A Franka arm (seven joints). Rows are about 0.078 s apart.
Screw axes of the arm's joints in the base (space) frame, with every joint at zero. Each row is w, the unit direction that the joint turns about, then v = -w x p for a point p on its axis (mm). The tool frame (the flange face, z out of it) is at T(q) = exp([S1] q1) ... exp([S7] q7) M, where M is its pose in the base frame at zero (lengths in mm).
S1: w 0 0 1 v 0 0 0
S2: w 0 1 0 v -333 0 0
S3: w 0 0 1 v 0 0 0
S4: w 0 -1 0 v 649 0 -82.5
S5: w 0 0 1 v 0 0 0
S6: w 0 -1 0 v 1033 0 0
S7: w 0 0 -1 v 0 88 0
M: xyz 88 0 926 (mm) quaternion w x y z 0 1 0 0
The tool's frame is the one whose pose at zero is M.
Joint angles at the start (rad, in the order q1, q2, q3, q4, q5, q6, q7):
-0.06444 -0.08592 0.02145 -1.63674 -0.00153 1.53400 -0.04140
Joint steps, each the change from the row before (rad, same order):
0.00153 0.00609 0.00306 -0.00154 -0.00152 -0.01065 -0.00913
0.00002 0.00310 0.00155 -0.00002 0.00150 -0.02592 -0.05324
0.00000 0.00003 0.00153 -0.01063 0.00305 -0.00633 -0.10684
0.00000 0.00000 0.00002 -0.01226 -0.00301 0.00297 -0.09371
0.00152 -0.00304 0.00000 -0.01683 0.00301 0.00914 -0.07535
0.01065 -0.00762 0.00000 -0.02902 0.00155 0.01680 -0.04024
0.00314 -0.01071 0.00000 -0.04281 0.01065 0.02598 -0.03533
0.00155 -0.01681 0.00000 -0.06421 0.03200 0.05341 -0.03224
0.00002 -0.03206 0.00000 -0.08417 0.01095 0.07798 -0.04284
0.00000 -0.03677 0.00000 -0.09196 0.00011 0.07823 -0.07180
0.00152 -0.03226 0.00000 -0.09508 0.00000 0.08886 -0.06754
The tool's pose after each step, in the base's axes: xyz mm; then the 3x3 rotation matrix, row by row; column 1 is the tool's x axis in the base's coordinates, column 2 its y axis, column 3 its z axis. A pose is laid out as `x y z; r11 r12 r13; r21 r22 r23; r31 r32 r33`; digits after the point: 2 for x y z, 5 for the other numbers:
523.81 -19.92 631.77; 0.99931 0.01198 -0.03528; 0.01186 -0.99992 -0.00365; -0.03532 0.00322 -0.99937
521.88 -18.86 628.00; 0.99571 0.06659 -0.06421; 0.06665 -0.99778 -0.00117; -0.06414 -0.00311 -0.99794
520.91 -17.66 622.55; 0.98147 0.17364 -0.08104; 0.17440 -0.98467 0.00226; -0.07941 -0.01635 -0.99671
520.81 -17.99 617.10; 0.96013 0.26452 -0.09040; 0.26557 -0.96409 -0.00042; -0.08726 -0.02361 -0.99591
520.37 -16.84 611.60; 0.93661 0.33726 -0.09493; 0.33901 -0.94078 0.00252; -0.08845 -0.03454 -0.99548
519.00 -11.06 603.39; 0.91787 0.38421 -0.09950; 0.38640 -0.92233 0.00296; -0.09063 -0.04116 -0.99503
516.74 -8.20 591.02; 0.90228 0.41808 -0.10538; 0.42165 -0.90666 0.01313; -0.09006 -0.05628 -0.99435
514.08 -4.03 573.87; 0.89038 0.44438 -0.09872; 0.45006 -0.89190 0.04436; -0.06833 -0.08393 -0.99413
507.85 -3.10 556.79; 0.87459 0.47939 -0.07262; 0.48339 -0.87376 0.05364; -0.03774 -0.08202 -0.99592
498.55 -3.32 538.05; 0.84087 0.53896 -0.04958; 0.54106 -0.83939 0.05168; -0.01377 -0.07028 -0.99743
489.54 -3.00 516.16; 0.80457 0.59338 -0.02359; 0.59376 -0.80314 0.04913; 0.01021 -0.05354 -0.99851

